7 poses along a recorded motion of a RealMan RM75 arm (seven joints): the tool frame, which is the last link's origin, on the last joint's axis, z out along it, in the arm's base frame.
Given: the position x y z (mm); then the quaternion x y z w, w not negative.
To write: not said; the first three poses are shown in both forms.
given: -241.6, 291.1, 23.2, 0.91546, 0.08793, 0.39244, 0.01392
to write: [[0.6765, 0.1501, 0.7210], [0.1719, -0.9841, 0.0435], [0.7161, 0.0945, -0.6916]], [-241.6, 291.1, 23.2]
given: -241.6, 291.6, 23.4, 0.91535, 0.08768, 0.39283, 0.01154
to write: [[0.6760, 0.1514, 0.7212], [0.1696, -0.9844, 0.0478], [0.7171, 0.0900, -0.6911]], [-241.6, 291.6, 23.4]
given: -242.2, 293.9, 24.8, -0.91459, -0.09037, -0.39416, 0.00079
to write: [[0.6729, 0.1659, 0.7208], [0.1647, -0.9837, 0.0727], [0.7211, 0.0698, -0.6893]], [-242.2, 293.9, 24.8]
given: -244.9, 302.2, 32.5, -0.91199, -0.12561, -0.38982, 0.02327
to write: [[0.6645, 0.2473, 0.7052], [0.2110, -0.9674, 0.1404], [0.7169, 0.0555, -0.6950]], [-244.9, 302.2, 32.5]
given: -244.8, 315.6, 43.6, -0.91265, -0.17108, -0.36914, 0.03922
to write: [[0.6689, 0.3412, 0.6604], [0.2833, -0.9384, 0.1979], [0.6872, 0.0547, -0.7244]], [-244.8, 315.6, 43.6]
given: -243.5, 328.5, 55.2, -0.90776, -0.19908, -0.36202, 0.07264
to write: [[0.6586, 0.4140, 0.6283], [0.3088, -0.9102, 0.2760], [0.6862, 0.0123, -0.7273]], [-243.5, 328.5, 55.2]
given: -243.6, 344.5, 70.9, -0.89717, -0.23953, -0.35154, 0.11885
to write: [[0.6381, 0.5134, 0.5738], [0.3462, -0.8570, 0.3817], [0.6877, -0.0448, -0.7246]], [-243.6, 344.5, 70.9]
